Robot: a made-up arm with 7 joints. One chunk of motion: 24 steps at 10 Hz.
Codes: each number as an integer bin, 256 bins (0 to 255) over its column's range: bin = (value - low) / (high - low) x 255, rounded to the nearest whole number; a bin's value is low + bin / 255 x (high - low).
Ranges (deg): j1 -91.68..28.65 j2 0..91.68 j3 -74.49..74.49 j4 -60.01..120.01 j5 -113..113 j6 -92.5..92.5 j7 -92.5..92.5
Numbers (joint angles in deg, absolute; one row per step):
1: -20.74 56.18 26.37 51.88 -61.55 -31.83 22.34
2: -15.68 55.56 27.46 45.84 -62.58 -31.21 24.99
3: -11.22 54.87 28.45 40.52 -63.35 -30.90 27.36
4: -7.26 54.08 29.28 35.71 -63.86 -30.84 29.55
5: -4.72 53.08 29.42 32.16 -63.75 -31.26 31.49
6: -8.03 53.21 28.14 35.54 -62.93 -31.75 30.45
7: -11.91 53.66 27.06 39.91 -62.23 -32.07 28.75
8: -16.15 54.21 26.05 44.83 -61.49 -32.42 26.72
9: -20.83 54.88 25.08 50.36 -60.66 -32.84 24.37
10: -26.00 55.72 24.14 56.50 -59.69 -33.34 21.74
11: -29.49 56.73 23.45 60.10 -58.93 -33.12 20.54
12: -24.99 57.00 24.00 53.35 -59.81 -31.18 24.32
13: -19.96 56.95 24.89 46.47 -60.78 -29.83 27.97
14: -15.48 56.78 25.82 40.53 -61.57 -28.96 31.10
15: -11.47 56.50 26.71 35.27 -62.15 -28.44 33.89
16: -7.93 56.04 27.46 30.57 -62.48 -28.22 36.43
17: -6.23 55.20 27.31 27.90 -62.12 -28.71 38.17
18: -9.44 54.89 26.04 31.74 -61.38 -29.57 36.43
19: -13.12 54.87 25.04 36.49 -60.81 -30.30 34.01
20: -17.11 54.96 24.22 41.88 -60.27 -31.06 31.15
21: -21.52 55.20 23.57 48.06 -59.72 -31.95 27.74
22: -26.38 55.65 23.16 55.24 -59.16 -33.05 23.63
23: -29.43 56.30 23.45 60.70 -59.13 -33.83 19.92
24: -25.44 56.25 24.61 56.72 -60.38 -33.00 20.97
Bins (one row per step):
1: 150 156 173 158 58 84 158
2: 161 155 175 150 57 84 162
3: 171 153 176 142 56 85 165
4: 179 150 178 136 55 85 168
5: 184 148 178 131 56 84 171
6: 177 148 176 135 56 84 169
7: 169 149 174 142 57 83 167
8: 160 151 172 149 58 83 164
9: 150 153 170 156 59 82 161
10: 139 155 169 165 60 82 157
11: 132 158 168 170 61 82 156
12: 141 159 169 161 60 85 161
13: 152 158 170 151 59 86 166
14: 161 158 172 142 58 88 170
15: 170 157 173 135 57 88 174
16: 177 156 175 128 57 89 178
17: 181 154 174 125 57 88 180
18: 174 153 172 130 58 87 178
19: 166 153 170 137 59 86 174
20: 158 153 169 144 59 85 170
21: 149 154 168 153 60 83 166
22: 138 155 167 163 61 82 160
23: 132 157 168 171 61 81 155
24: 140 156 170 165 59 82 156

